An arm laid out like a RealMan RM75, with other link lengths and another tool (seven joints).
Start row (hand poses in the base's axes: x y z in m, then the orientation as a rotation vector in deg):
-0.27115 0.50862 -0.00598 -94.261 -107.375 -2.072
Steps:
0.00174 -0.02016 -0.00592 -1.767 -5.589 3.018
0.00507 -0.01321 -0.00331 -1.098 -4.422 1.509
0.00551 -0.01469 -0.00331 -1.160 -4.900 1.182
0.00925 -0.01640 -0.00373 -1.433 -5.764 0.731
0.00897 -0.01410 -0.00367 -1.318 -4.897 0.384
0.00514 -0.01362 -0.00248 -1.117 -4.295 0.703
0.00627 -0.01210 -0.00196 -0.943 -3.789 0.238
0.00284 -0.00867 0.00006 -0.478 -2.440 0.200
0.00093 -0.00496 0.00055 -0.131 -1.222 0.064
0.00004 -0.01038 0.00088 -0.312 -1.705 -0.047
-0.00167 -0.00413 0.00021 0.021 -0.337 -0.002
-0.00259 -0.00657 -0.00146 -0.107 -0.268 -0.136
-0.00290 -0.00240 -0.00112 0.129 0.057 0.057
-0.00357 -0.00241 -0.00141 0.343 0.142 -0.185
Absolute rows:
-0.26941 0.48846 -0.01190 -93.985 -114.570 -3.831
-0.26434 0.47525 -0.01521 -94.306 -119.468 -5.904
-0.25883 0.46056 -0.01852 -95.020 -124.491 -8.505
-0.24958 0.44416 -0.02225 -96.490 -129.906 -11.806
-0.24061 0.43006 -0.02592 -97.965 -134.362 -14.670
-0.23547 0.41644 -0.02840 -98.712 -138.539 -17.254
-0.22920 0.40434 -0.03036 -99.766 -141.895 -19.707
-0.22636 0.39567 -0.03030 -100.304 -144.009 -21.476
-0.22543 0.39071 -0.02975 -100.573 -144.968 -22.507
-0.22539 0.38033 -0.02887 -101.165 -146.279 -23.812
-0.22706 0.37620 -0.02866 -101.244 -146.488 -24.171
-0.22965 0.36963 -0.03012 101.528 146.632 24.311
-0.23255 0.36723 -0.03124 -101.396 -146.552 -24.408
-0.23612 0.36482 -0.03265 -101.502 -146.084 -24.682

